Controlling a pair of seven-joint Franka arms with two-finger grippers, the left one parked.
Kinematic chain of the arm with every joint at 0, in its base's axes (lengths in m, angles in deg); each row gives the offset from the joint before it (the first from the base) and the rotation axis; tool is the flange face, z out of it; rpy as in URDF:
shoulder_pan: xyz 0 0 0.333 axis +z
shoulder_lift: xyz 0 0 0 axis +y
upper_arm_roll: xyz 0 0 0.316 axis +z
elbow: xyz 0.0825 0 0 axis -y
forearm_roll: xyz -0.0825 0 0.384 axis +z
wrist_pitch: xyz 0 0 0 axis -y
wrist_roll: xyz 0.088 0 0 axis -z
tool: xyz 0 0 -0.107 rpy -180 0 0
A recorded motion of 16 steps. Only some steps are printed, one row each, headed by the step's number.
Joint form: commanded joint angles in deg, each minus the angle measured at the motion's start. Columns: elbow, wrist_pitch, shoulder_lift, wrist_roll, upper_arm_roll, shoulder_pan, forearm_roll.
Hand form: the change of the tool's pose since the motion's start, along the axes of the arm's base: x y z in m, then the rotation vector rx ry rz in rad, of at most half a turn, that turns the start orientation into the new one. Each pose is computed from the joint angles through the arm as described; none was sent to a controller.
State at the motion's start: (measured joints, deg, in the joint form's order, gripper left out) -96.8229 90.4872 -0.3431 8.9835 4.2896 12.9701 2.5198
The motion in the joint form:
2: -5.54 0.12 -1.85 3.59 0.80 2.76 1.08
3: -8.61 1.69 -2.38 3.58 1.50 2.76 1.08
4: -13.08 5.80 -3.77 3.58 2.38 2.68 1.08
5: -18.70 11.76 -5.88 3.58 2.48 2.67 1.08
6: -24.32 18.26 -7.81 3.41 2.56 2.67 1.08
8: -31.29 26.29 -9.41 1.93 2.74 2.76 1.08
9: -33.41 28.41 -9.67 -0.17 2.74 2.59 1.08
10: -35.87 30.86 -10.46 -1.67 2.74 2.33 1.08
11: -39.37 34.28 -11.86 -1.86 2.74 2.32 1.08
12: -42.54 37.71 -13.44 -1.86 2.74 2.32 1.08
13: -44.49 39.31 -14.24 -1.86 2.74 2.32 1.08
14: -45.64 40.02 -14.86 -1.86 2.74 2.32 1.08
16: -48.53 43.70 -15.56 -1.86 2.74 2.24 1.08
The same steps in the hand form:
2: -0.0271 0.0288 -0.0273 -0.0146 0.0644 -0.0029
3: -0.0340 0.0331 -0.0453 -0.0227 0.0796 0.0075
4: -0.0427 0.0375 -0.0638 -0.0209 0.0614 0.0169
5: -0.0513 0.0345 -0.0829 -0.0109 0.0197 0.0122
6: -0.0598 0.0310 -0.1028 0.0015 -0.0279 0.0100
8: -0.0717 0.0270 -0.1340 0.0137 -0.0738 0.0327
9: -0.0753 0.0233 -0.1457 0.0163 -0.0792 0.0643
10: -0.0805 0.0182 -0.1551 0.0197 -0.0934 0.0836
11: -0.0900 0.0134 -0.1661 0.0227 -0.1166 0.0836
12: -0.0988 0.0089 -0.1731 0.0282 -0.1485 0.0807
13: -0.1051 0.0058 -0.1796 0.0282 -0.1567 0.0792
14: -0.1094 0.0038 -0.1826 0.0275 -0.1602 0.0784
16: -0.1162 -0.0008 -0.1937 0.0322 -0.1860 0.0742

